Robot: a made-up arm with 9 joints. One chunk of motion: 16 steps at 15 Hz.
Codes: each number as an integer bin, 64 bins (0 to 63) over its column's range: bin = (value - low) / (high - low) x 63, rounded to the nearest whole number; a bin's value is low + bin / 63 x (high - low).
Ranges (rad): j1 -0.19..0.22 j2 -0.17..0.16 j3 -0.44..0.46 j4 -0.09..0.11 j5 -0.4..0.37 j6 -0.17..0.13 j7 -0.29..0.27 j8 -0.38..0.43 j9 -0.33..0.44
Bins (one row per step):
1: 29 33 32 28 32 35 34 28 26
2: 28 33 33 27 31 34 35 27 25
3: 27 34 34 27 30 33 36 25 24
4: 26 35 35 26 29 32 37 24 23
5: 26 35 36 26 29 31 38 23 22
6: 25 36 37 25 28 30 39 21 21
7: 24 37 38 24 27 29 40 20 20
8: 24 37 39 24 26 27 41 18 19
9: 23 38 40 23 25 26 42 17 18
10: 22 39 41 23 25 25 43 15 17
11: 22 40 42 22 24 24 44 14 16
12: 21 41 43 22 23 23 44 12 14
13: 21 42 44 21 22 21 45 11 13
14: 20 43 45 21 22 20 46 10 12
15: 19 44 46 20 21 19 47 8 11
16: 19 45 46 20 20 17 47 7 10
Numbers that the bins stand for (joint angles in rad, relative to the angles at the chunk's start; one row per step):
1: -0.0013 0.0029 0.0171 -0.0011 -0.0089 -0.0033 0.0122 -0.0200 -0.0122
2: -0.0078 0.0029 0.0314 -0.0043 -0.0211 -0.0081 0.0211 -0.0329 -0.0244
3: -0.0143 0.0081 0.0457 -0.0043 -0.0333 -0.0129 0.0300 -0.0586 -0.0367
4: -0.0208 0.0133 0.0600 -0.0075 -0.0456 -0.0176 0.0389 -0.0714 -0.0489
5: -0.0208 0.0133 0.0743 -0.0075 -0.0456 -0.0224 0.0478 -0.0843 -0.0611
6: -0.0273 0.0186 0.0886 -0.0106 -0.0578 -0.0271 0.0567 -0.1100 -0.0733
7: -0.0338 0.0238 0.1029 -0.0138 -0.0700 -0.0319 0.0656 -0.1229 -0.0856
8: -0.0338 0.0238 0.1171 -0.0138 -0.0822 -0.0414 0.0744 -0.1486 -0.0978
9: -0.0403 0.0290 0.1314 -0.0170 -0.0944 -0.0462 0.0833 -0.1614 -0.1100
10: -0.0468 0.0343 0.1457 -0.0170 -0.0944 -0.0510 0.0922 -0.1871 -0.1222
11: -0.0468 0.0395 0.1600 -0.0202 -0.1067 -0.0557 0.1011 -0.2000 -0.1344
12: -0.0533 0.0448 0.1743 -0.0202 -0.1189 -0.0605 0.1011 -0.2257 -0.1589
13: -0.0533 0.0500 0.1886 -0.0233 -0.1311 -0.0700 0.1100 -0.2386 -0.1711
14: -0.0598 0.0552 0.2029 -0.0233 -0.1311 -0.0748 0.1189 -0.2514 -0.1833
15: -0.0663 0.0605 0.2171 -0.0265 -0.1433 -0.0795 0.1278 -0.2771 -0.1956
16: -0.0663 0.0657 0.2171 -0.0265 -0.1556 -0.0890 0.1278 -0.2900 -0.2078

